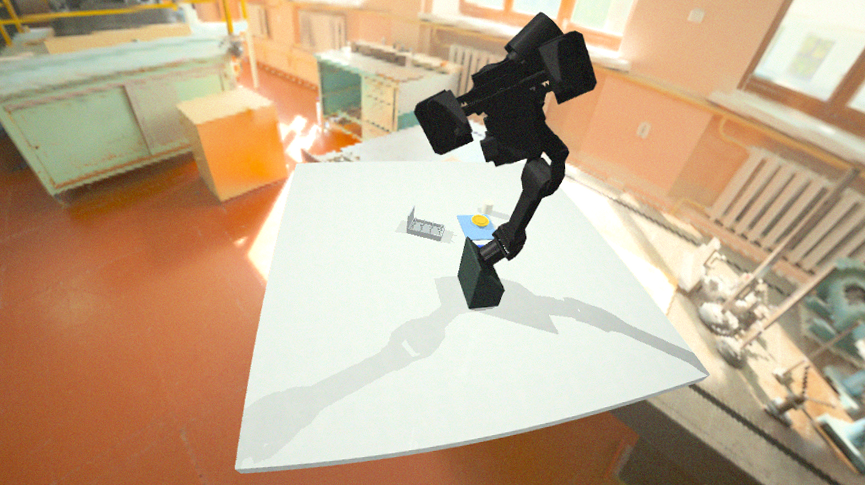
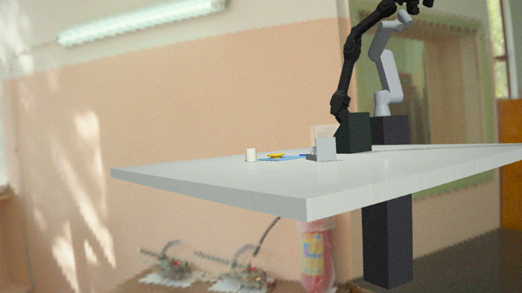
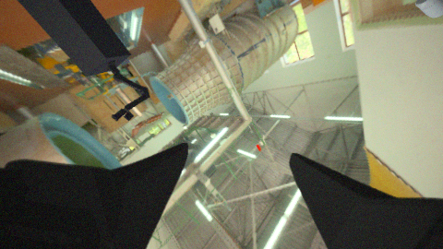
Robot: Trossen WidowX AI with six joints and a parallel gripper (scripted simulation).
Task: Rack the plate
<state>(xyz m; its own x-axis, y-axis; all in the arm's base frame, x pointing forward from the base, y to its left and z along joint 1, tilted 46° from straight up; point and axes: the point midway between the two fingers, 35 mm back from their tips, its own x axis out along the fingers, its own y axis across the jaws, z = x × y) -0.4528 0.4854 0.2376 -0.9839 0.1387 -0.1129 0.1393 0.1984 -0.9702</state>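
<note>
My gripper tip is now 75 cm short of the yellow plate, 68 cm above it and 25 cm to the left of it. Also, from my gripper tip: blue utensil 70 cm below, 61 cm ahead, 24 cm to the right; blue mat 73 cm ahead, 70 cm below, 24 cm to the right; grey dish rack 69 cm ahead, 68 cm below, 3 cm to the right.
</note>
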